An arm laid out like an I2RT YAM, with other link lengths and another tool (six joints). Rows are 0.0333 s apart.
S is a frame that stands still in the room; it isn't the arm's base.
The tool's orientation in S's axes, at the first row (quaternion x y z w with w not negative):
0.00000 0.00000 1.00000 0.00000
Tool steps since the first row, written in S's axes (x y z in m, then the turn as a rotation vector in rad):
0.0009 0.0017 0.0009 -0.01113 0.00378 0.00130
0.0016 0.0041 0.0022 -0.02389 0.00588 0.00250
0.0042 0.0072 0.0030 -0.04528 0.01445 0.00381
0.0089 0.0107 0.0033 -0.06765 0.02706 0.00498
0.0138 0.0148 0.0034 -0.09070 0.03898 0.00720
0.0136 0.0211 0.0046 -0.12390 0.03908 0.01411
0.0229 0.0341 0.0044 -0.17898 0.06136 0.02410
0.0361 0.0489 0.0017 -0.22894 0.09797 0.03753
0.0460 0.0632 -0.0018 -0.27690 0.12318 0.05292
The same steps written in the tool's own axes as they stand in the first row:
-0.0009 -0.0017 0.0009 0.01113 -0.00378 0.00130
-0.0016 -0.0041 0.0022 0.02389 -0.00588 0.00250
-0.0042 -0.0072 0.0030 0.04528 -0.01445 0.00381
-0.0089 -0.0107 0.0033 0.06765 -0.02706 0.00498
-0.0138 -0.0148 0.0034 0.09070 -0.03898 0.00720
-0.0136 -0.0211 0.0046 0.12390 -0.03908 0.01411
-0.0229 -0.0341 0.0044 0.17898 -0.06136 0.02410
-0.0361 -0.0489 0.0017 0.22894 -0.09797 0.03753
-0.0460 -0.0632 -0.0018 0.27690 -0.12318 0.05292

